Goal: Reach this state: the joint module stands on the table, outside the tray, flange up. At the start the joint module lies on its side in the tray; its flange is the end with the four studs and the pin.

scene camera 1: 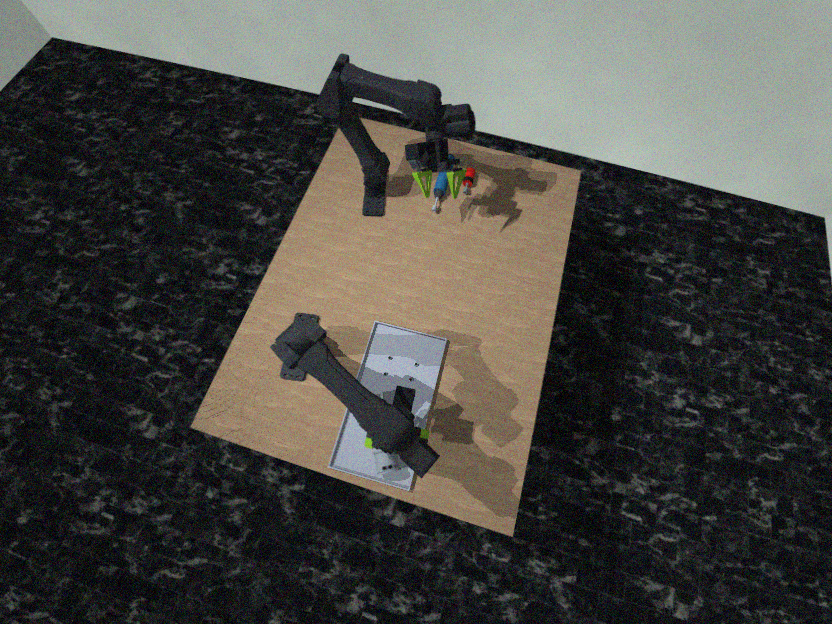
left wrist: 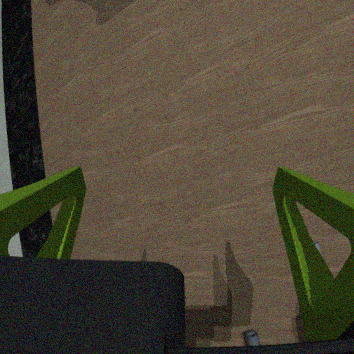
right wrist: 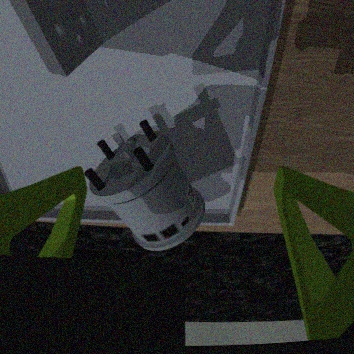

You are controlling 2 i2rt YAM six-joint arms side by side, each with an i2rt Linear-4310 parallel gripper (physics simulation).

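Frame: origin at the left arm's base, x ahead, y left, z up, level; metres.
Where they show: left gripper, fingertip midpoint: (scene camera 1: 440, 198) (left wrist: 178, 177); right gripper, fingertip midpoint: (right wrist: 179, 176); left arm's base at its link origin: (scene camera 1: 375, 192).
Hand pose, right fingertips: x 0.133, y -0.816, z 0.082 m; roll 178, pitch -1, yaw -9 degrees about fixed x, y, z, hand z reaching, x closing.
Each offset is from my right fingertips to the top centre of the thing. "*": to the spot under its first point. Level surfaces: height alone.
The grey joint module @[dz -0.015, dx -0.031, dy -0.038 m] (right wrist: 160, 205) lies on its side in the tray (right wrist: 215, 216) (scene camera 1: 411, 331), near a tray corner. In the right wrist view its flange with four dark studs faces up and to the left, its slotted end is lower; the pin cannot be made out. In scene camera 1 the arm hides most of the module (scene camera 1: 384, 460). My right gripper (right wrist: 179, 176) (scene camera 1: 396, 439) is open and empty above the tray; the module shows between its fingers, closer to the finger at the view's left. My left gripper (scene camera 1: 441, 195) (left wrist: 178, 177) is open and empty above the table's far end.
In scene camera 1 a blue-handled tool @[* dz -0.042, dx +0.090, dy +0.834 m] (scene camera 1: 440, 182) lies below the left gripper, and a red-handled tool @[dz -0.048, dx +0.185, dy +0.862 m] (scene camera 1: 469, 175) lies beside it. A small grey tip @[* dz -0.058, dx +0.174, dy +0.816 m] (left wrist: 251, 337) shows at the bottom of the left wrist view. The wooden table's @[dz -0.082 m] (scene camera 1: 463, 268) near edge runs close to the tray's end.
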